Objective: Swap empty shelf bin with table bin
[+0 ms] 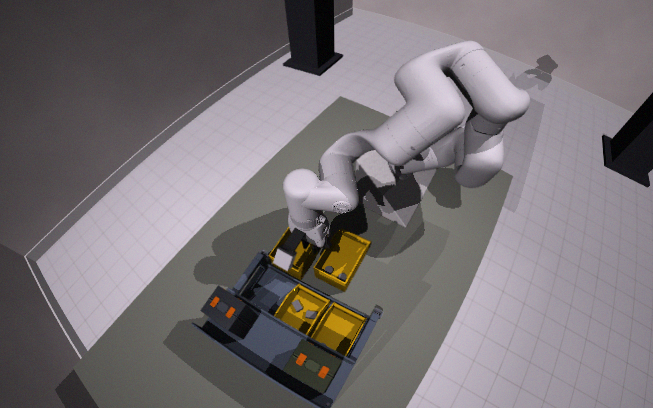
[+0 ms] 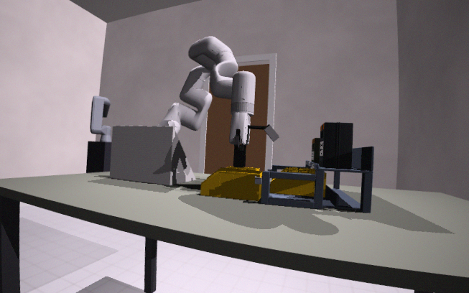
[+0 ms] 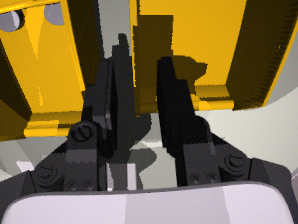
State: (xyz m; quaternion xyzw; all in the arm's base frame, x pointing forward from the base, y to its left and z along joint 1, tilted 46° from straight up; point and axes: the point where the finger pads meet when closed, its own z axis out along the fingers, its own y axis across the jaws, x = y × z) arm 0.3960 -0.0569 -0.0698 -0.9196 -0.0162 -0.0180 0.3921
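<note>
Right now the shelf's front bar is 90 mm ahead of my hand, 70 mm to the left of it and 90 mm below it. Round my hand: black box (280 mm ahead, 40 mm to the right, 60 mm above).
</note>
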